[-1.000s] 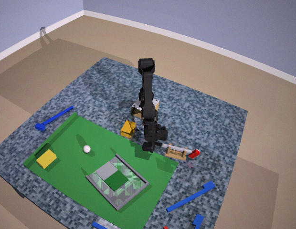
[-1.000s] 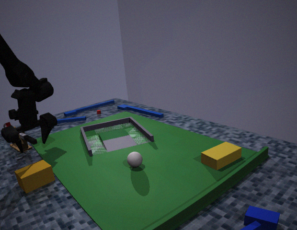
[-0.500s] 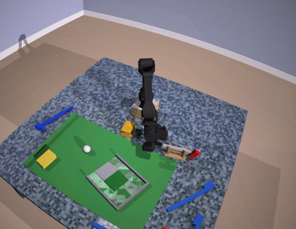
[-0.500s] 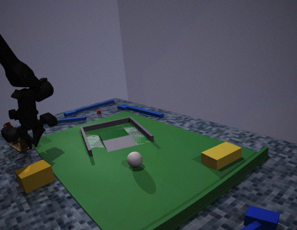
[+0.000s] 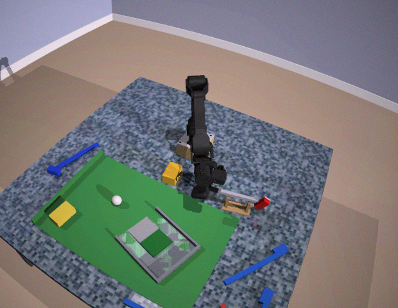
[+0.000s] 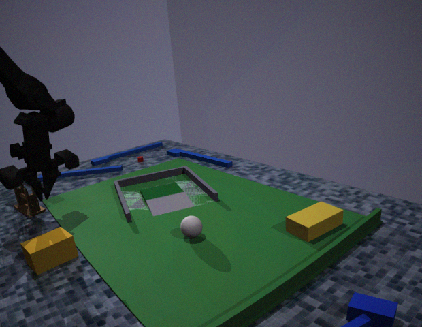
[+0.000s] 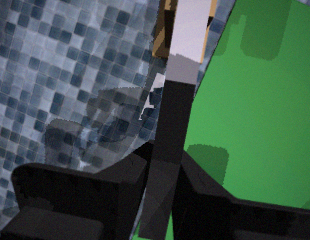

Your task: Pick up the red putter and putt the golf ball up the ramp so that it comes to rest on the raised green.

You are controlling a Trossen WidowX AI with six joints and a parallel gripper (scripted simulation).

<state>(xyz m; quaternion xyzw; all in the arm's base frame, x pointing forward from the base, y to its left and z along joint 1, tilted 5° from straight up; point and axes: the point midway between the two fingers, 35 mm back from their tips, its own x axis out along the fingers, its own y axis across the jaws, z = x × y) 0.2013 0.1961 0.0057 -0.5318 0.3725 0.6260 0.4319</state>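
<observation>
Right now my gripper tip is 40 mm past the red putter, 110 mm to the right of it and 20 mm below it. The rest, counted from my gripper tip: wooden stand 50 mm behind, 130 mm to the left, 30 mm below; then green felt 280 mm ahead, 160 mm to the right, 60 mm below; then white golf ball 250 mm ahead, 280 mm to the right, 30 mm below.
</observation>
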